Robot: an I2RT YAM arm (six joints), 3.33 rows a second.
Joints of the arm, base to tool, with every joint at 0 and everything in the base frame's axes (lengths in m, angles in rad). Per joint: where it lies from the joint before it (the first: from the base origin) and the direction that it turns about. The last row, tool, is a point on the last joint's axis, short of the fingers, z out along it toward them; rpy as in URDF.
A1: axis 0 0 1 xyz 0 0 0.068
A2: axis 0 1 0 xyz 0.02 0.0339 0.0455
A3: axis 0 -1 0 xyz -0.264 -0.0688 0
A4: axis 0 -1 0 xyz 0.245 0.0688 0.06
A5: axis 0 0 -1 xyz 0.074 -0.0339 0.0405
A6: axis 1 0 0 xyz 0.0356 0 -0.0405
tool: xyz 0 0 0 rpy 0 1.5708 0
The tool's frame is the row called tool.
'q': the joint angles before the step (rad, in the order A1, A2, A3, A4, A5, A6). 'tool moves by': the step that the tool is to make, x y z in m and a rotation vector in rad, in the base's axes. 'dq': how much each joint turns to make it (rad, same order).
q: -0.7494, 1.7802, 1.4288, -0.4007, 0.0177, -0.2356
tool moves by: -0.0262, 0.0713, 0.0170, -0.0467, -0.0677, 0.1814
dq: 0.0938, -0.2756, -0.2554, 0.0607, -0.0716, -0.0511
